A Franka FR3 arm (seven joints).
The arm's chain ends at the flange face. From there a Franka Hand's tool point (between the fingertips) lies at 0.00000 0.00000 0.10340 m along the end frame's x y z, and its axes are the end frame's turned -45 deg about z.
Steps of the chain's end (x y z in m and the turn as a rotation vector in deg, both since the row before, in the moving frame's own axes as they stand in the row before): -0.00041, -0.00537, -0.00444, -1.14, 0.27, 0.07; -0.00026, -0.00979, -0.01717, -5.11, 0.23, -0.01; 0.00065, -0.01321, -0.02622, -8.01, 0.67, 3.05; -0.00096, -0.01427, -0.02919, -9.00, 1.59, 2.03
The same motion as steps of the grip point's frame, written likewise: 0.00240, -0.00229, -0.00446, -1.00, -0.62, 0.07; 0.00052, -0.00030, -0.01758, -3.78, -3.45, -0.01; 0.00017, 0.00190, -0.02724, -6.14, -5.19, 3.05; -0.00024, 0.00252, -0.03050, -7.49, -5.24, 2.03
